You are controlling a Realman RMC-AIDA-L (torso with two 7-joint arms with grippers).
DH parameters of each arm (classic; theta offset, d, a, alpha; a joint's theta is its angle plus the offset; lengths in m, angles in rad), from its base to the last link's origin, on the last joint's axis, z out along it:
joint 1: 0 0.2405 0 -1.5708
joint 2: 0 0 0 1.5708
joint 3: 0 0.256 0 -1.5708
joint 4: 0 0 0 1.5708
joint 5: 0 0.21 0 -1.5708
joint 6: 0 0 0 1.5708
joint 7: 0 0.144 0 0
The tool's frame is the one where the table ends.
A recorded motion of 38 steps. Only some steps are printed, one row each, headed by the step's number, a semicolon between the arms.
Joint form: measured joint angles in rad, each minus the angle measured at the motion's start. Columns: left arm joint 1, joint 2, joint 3, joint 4, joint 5, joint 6, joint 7; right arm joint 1, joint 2, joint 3, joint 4, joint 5, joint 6, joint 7.
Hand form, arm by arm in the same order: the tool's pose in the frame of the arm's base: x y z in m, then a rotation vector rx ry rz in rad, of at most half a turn. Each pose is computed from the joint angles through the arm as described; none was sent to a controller.
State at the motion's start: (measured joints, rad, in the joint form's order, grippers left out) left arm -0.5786 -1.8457 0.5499 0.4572 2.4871 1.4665 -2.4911; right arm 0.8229 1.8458 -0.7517 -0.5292 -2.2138 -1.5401 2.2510
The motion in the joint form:
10: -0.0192 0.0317 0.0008 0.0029 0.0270 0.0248 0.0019; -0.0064 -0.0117 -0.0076 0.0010 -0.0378 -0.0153 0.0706
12: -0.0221 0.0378 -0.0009 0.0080 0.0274 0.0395 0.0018; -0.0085 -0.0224 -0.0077 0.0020 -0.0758 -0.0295 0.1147
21: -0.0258 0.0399 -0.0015 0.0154 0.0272 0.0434 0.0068; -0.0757 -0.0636 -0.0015 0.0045 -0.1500 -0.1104 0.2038
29: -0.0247 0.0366 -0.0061 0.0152 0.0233 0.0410 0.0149; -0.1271 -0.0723 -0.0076 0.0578 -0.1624 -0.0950 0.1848
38: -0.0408 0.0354 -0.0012 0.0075 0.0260 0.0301 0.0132; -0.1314 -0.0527 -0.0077 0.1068 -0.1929 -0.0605 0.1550
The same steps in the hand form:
10: -0.3575 0.3266 0.0711 -1.9770 -2.1420 -0.1593; 0.2371 0.3997 0.0600 -2.5398 1.6260 0.2698
12: -0.3559 0.3275 0.0746 -1.9864 -2.1391 -0.1588; 0.2436 0.3966 0.0637 -2.5047 1.6884 0.2099
21: -0.3543 0.3296 0.0771 -1.9971 -2.1229 -0.1590; 0.2792 0.3690 0.0804 -2.3846 1.9051 0.0765
29: -0.3540 0.3297 0.0759 -2.0023 -2.1173 -0.1705; 0.3058 0.3484 0.0755 -2.3276 1.9945 0.0427
38: -0.3501 0.3349 0.0737 -2.0130 -2.1053 -0.1640; 0.3144 0.3395 0.0590 -2.3299 2.0178 0.0034

